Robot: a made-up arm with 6 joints. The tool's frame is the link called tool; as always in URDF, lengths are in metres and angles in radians. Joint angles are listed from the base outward. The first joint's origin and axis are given. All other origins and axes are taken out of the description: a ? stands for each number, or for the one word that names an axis. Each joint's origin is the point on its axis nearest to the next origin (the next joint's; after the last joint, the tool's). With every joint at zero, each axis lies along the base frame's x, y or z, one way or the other. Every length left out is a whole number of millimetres.
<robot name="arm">
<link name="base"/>
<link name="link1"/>
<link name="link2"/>
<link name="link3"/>
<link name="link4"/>
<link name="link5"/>
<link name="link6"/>
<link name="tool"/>
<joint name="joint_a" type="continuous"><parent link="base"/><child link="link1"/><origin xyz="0 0 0.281" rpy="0 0 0"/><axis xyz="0 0 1"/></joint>
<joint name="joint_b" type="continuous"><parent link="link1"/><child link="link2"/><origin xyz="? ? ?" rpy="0 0 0"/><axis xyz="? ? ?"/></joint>
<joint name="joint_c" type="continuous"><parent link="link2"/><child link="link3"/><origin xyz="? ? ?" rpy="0 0 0"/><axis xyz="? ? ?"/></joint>
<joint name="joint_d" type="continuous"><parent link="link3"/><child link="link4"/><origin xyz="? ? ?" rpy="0 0 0"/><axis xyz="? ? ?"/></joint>
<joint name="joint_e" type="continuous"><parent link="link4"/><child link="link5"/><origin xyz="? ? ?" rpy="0 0 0"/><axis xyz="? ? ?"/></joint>
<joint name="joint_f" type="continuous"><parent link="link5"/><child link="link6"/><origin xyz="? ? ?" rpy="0 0 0"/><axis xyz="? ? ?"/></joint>
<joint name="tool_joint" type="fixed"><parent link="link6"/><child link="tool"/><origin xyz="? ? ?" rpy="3.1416 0 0"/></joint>
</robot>
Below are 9 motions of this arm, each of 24 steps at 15 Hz.
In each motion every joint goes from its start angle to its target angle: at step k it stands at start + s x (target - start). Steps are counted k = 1, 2, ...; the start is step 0. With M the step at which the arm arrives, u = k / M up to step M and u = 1 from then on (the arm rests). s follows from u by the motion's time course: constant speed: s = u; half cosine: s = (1 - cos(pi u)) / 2; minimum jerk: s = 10 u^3 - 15 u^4 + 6 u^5.
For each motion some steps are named. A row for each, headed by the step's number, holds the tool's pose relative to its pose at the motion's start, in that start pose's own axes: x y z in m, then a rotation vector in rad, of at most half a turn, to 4 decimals.
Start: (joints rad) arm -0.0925 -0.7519 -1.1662 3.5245 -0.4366 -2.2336
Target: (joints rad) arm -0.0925 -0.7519 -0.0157 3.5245 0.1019 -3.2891
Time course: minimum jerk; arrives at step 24
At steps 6, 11, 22, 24:
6: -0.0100 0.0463 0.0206 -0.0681 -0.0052 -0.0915
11: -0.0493 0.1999 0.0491 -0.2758 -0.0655 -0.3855
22: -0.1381 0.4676 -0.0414 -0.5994 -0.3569 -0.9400
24: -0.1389 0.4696 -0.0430 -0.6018 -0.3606 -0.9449

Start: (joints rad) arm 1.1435 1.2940 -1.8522 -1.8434 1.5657 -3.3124
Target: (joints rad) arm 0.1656 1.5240 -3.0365 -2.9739 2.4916 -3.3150
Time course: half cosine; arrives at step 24
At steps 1, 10, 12, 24:
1: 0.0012 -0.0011 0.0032 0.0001 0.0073 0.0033
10: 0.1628 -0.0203 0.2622 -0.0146 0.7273 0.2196
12: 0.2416 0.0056 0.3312 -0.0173 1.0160 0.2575
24: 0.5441 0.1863 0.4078 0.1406 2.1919 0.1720

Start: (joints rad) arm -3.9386 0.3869 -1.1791 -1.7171 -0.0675 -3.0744
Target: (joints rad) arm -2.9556 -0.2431 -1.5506 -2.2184 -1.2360 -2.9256
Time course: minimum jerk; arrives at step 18
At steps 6, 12, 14, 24:
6: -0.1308 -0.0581 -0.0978 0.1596 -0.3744 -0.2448
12: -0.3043 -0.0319 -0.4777 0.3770 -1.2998 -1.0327
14: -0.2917 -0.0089 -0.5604 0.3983 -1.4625 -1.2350
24: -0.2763 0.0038 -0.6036 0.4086 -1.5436 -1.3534

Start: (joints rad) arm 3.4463 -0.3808 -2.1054 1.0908 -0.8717 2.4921
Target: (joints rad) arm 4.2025 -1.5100 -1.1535 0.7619 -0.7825 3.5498
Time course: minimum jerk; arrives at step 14
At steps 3, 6, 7, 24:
3: -0.0186 0.0051 -0.0055 -0.0181 0.0220 0.1055
6: -0.0972 -0.0039 -0.0246 -0.0721 0.1206 0.5624
7: -0.1273 -0.0225 -0.0310 -0.0839 0.1655 0.7660
24: -0.1852 -0.1462 -0.0552 -0.0639 0.3323 1.5381

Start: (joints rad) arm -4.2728 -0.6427 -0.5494 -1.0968 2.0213 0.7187
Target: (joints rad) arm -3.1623 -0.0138 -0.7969 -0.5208 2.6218 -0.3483
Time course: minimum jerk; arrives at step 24
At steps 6, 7, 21, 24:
6: -0.0158 -0.0183 -0.0322 -0.0137 0.0255 -0.1933
7: -0.0249 -0.0264 -0.0469 -0.0254 0.0374 -0.2839
21: -0.2987 -0.0954 -0.1872 -0.7122 0.0066 -1.5953
24: -0.3051 -0.0956 -0.1872 -0.7324 -0.0021 -1.6124

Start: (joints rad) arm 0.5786 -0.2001 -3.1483 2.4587 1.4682 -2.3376
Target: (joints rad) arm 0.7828 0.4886 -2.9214 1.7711 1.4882 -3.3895
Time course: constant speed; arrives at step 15
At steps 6, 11, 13, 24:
6: -0.1439 -0.1132 -0.1925 0.0421 -0.3217 -0.1704
11: -0.2182 -0.2740 -0.3316 0.1997 -0.4894 -0.2348
13: -0.2334 -0.3514 -0.3775 0.2810 -0.5185 -0.2442
24: -0.2396 -0.4341 -0.4166 0.3661 -0.5227 -0.2465

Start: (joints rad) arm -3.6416 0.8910 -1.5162 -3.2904 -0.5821 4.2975
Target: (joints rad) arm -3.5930 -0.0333 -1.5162 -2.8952 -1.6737 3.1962
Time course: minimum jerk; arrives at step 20
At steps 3, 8, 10, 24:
3: 0.0011 -0.0033 -0.0132 -0.0029 -0.0047 -0.0199
8: 0.0017 -0.0234 -0.1625 -0.0066 -0.0852 -0.2572
10: -0.0078 -0.0192 -0.2582 0.0203 -0.1532 -0.4303
24: -0.0622 0.0647 -0.5038 0.1972 -0.3334 -1.0249

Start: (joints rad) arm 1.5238 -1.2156 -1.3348 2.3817 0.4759 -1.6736
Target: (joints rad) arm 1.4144 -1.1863 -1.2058 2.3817 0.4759 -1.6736
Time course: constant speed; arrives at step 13
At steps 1, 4, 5, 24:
1: -0.0047 0.0044 -0.0010 -0.0112 -0.0088 -0.0039
4: -0.0183 0.0177 -0.0048 -0.0454 -0.0347 -0.0155
5: -0.0227 0.0222 -0.0063 -0.0569 -0.0432 -0.0193
24: -0.0554 0.0592 -0.0218 -0.1512 -0.1084 -0.0490

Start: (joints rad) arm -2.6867 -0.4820 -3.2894 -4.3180 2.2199 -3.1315
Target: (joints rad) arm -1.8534 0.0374 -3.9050 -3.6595 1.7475 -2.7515
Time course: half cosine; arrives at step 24
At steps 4, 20, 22, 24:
4: 0.0102 0.0150 -0.0205 -0.0618 -0.0578 -0.0428
20: 0.2707 0.0796 -0.2482 -1.0449 -0.5084 -0.5682
22: 0.2896 0.0748 -0.2561 -1.1073 -0.5119 -0.6002
24: 0.2961 0.0730 -0.2586 -1.1285 -0.5124 -0.6112

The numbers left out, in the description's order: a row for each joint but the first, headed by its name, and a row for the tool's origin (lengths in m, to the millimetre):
joint_b: xyz 0 0 0, axis 0 1 0
joint_c: xyz 0.047 0 0.248, axis 0 1 0
joint_d: xyz 0.089 0 -0.394, axis 0 0 -1
joint_e: xyz 0 0 0, axis 0 1 0
joint_f: xyz 0.088 0 -0.112, axis 0 0 -1
tool: xyz 0 0 0

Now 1 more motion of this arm.
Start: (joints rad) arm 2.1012 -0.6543 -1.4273 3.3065 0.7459 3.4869
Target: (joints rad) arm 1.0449 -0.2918 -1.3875 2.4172 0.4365 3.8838
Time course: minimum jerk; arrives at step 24
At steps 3, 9, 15, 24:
3: -0.0017 0.0066 -0.0007 0.0004 -0.0097 -0.0208
9: -0.0069 0.1231 -0.0194 -0.0376 -0.1820 -0.3472
15: 0.0955 0.3249 -0.0931 -0.2997 -0.5023 -0.8520
24: 0.2185 0.4073 -0.1661 -0.5714 -0.6787 -1.1071

